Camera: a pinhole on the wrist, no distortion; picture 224 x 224 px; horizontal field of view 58.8 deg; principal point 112.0 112.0 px. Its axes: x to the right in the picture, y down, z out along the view. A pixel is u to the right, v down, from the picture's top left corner.
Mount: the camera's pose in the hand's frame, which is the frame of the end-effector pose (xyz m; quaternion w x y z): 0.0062 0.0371 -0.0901 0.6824 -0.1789 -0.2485 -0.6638
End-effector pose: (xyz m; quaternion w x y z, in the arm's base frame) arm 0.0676 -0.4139 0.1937 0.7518 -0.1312 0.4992 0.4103
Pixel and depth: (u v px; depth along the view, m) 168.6 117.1 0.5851
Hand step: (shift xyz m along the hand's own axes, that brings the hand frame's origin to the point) -0.0391 0.2377 0.4827
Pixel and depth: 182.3 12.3 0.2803
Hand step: -0.1626 0.1093 0.1828
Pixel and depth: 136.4 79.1 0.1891
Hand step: -0.0443 0.1250 0.0742
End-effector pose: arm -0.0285 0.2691 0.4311 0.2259 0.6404 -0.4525 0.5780
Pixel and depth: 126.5 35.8 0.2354
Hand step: -0.1076 0.1533 0.1033
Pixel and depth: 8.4 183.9 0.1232
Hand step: 0.0383 0.1627 -0.0232
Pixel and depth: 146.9 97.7 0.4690
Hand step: -0.0754 0.2372 0.3356
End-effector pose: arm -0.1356 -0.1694 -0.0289 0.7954 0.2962 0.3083 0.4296
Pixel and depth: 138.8 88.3 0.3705
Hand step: -0.0756 0.2065 0.2359
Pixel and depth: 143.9 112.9 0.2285
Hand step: -0.0162 0.1384 0.1168
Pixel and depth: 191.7 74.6 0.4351
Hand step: -0.1203 0.1398 0.3570
